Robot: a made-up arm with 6 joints. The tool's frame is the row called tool.
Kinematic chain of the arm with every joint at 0, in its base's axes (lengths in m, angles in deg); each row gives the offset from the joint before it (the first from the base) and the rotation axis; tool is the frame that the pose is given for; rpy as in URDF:
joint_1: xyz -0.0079 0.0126 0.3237 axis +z
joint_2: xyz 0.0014 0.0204 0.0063 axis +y
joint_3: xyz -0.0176 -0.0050 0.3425 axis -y
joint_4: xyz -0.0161 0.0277 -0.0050 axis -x
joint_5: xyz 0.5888 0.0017 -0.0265 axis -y
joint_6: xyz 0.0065 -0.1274 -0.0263 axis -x
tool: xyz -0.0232 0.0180 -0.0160 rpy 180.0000 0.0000 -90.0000
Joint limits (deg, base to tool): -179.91..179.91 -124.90..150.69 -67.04..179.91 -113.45..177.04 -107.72..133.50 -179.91..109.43
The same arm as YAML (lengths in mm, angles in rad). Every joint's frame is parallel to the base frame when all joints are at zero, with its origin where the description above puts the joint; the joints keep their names.
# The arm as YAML. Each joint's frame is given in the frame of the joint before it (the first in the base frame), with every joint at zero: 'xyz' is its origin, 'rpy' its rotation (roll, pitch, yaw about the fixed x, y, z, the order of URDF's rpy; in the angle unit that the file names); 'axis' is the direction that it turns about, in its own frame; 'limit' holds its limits. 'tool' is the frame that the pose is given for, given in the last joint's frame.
units:
  length: mm
  angle: rad
joints:
  - name: joint_1
    type: revolute
    origin:
      xyz: [-7.9, 12.6, 323.7]
      rpy: [0.0, 0.0, 0.0]
    axis: [0.0, 0.0, 1.0]
    limit:
      lower: -3.14
      upper: 3.14
  - name: joint_2
    type: revolute
    origin:
      xyz: [1.4, 20.4, 6.3]
      rpy: [0.0, 0.0, 0.0]
    axis: [0.0, 1.0, 0.0]
    limit:
      lower: -2.1799
      upper: 2.63
  - name: joint_3
    type: revolute
    origin:
      xyz: [-17.6, -5.0, 342.5]
      rpy: [0.0, 0.0, 0.0]
    axis: [0.0, -1.0, 0.0]
    limit:
      lower: -1.1701
      upper: 3.14
  - name: joint_4
    type: revolute
    origin:
      xyz: [-16.1, 27.7, -5.0]
      rpy: [0.0, 0.0, 0.0]
    axis: [-1.0, 0.0, 0.0]
    limit:
      lower: -1.9801
      upper: 3.0899
  - name: joint_5
    type: revolute
    origin:
      xyz: [588.8, 1.7, -26.5]
      rpy: [0.0, 0.0, 0.0]
    axis: [0.0, -1.0, 0.0]
    limit:
      lower: -1.8801
      upper: 2.33
  - name: joint_6
    type: revolute
    origin:
      xyz: [6.5, -127.4, -26.3]
      rpy: [0.0, 0.0, 0.0]
    axis: [-1.0, 0.0, 0.0]
    limit:
      lower: -3.14
      upper: 1.9099
tool:
  origin:
    xyz: [-23.2, 18.0, -16.0]
    rpy: [3.1416, 0.0, -1.5708]

